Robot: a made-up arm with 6 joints. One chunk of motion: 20 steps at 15 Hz.
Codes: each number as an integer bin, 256 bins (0 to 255) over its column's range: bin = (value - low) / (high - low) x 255, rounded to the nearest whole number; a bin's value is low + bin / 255 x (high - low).
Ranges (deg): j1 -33..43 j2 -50..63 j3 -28..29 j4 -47..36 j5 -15..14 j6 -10..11
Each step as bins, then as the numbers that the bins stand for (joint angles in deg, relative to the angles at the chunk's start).
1 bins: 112 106 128 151 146 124
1 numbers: 0.38 -3.03 0.61 2.15 1.60 0.21
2 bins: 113 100 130 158 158 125
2 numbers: 0.68 -5.69 1.06 4.43 2.97 0.29
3 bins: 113 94 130 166 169 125
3 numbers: 0.68 -8.35 1.06 7.03 4.22 0.29
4 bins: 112 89 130 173 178 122
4 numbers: 0.38 -10.56 1.06 9.31 5.24 0.05
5 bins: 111 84 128 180 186 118
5 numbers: 0.08 -12.78 0.61 11.59 6.15 -0.28
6 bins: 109 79 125 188 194 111
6 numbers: -0.51 -14.99 -0.06 14.19 7.06 -0.86
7 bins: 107 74 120 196 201 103
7 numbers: -1.11 -17.21 -1.18 16.80 7.86 -1.52
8 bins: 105 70 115 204 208 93
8 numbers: -1.71 -18.98 -2.29 19.40 8.65 -2.34
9 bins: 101 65 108 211 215 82
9 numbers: -2.90 -21.20 -3.86 21.68 9.45 -3.25
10 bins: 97 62 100 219 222 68
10 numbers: -4.09 -22.53 -5.65 24.28 10.25 -4.40
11 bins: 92 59 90 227 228 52
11 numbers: -5.58 -23.85 -7.88 26.89 10.93 -5.72
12 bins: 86 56 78 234 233 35
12 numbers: -7.37 -25.18 -10.56 29.16 11.50 -7.12
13 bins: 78 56 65 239 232 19
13 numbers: -9.75 -25.18 -13.47 30.79 11.38 -8.44
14 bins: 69 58 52 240 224 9
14 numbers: -12.44 -24.30 -16.38 31.12 10.47 -9.26
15 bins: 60 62 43 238 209 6
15 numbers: -15.12 -22.53 -18.39 30.47 8.77 -9.51
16 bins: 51 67 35 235 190 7
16 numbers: -17.80 -20.31 -20.18 29.49 6.61 -9.42
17 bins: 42 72 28 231 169 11
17 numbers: -20.48 -18.09 -21.74 28.19 4.22 -9.09
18 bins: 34 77 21 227 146 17
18 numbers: -22.87 -15.88 -23.31 26.89 1.60 -8.60
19 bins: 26 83 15 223 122 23
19 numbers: -25.25 -13.22 -24.65 25.58 -1.13 -8.11
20 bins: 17 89 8 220 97 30
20 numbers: -27.93 -10.56 -26.21 24.61 -3.97 -7.53
